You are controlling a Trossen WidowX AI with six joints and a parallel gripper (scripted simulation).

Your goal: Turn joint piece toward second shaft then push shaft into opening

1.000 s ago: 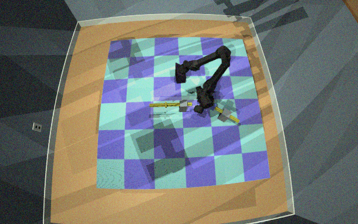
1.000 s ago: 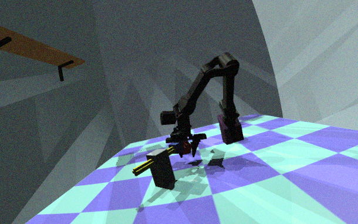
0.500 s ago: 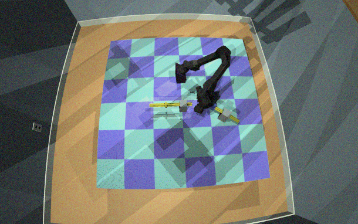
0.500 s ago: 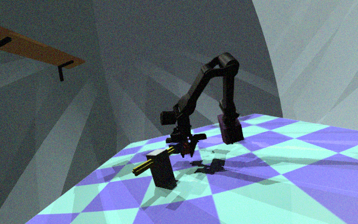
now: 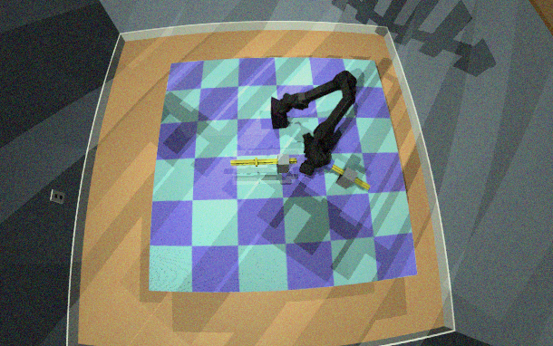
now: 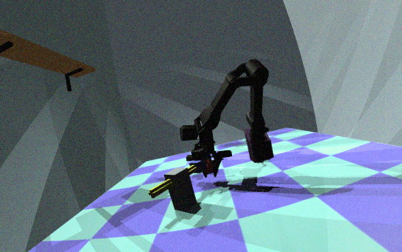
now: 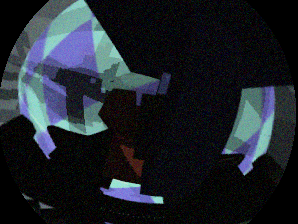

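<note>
Now: gripper tip 5 cm below the reddish joint piece.
</note>
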